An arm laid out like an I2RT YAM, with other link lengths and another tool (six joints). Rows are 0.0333 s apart.
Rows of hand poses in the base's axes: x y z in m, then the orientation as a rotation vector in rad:
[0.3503, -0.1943, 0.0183, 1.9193, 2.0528, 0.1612]
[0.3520, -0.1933, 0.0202, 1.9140, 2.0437, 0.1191]
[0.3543, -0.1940, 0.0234, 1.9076, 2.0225, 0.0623]
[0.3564, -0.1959, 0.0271, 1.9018, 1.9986, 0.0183]
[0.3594, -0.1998, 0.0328, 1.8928, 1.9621, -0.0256]
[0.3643, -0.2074, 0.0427, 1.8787, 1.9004, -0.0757]
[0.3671, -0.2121, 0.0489, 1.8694, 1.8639, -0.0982]
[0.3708, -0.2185, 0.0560, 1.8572, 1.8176, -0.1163]
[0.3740, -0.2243, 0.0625, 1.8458, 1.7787, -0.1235]
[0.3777, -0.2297, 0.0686, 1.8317, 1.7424, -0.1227]
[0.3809, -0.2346, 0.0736, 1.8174, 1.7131, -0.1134]
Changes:
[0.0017, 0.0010, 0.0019, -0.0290, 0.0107, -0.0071]
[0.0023, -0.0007, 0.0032, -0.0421, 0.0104, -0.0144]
[0.0021, -0.0019, 0.0037, -0.0359, 0.0040, -0.0146]
[0.0030, -0.0039, 0.0057, -0.0428, -0.0040, -0.0193]
[0.0049, -0.0076, 0.0099, -0.0595, -0.0168, -0.0304]
[0.0028, -0.0047, 0.0062, -0.0322, -0.0134, -0.0167]
[0.0037, -0.0064, 0.0071, -0.0360, -0.0223, -0.0194]
[0.0032, -0.0058, 0.0065, -0.0271, -0.0232, -0.0145]
[0.0037, -0.0054, 0.0061, -0.0238, -0.0269, -0.0103]
[0.0032, -0.0049, 0.0050, -0.0169, -0.0275, -0.0049]

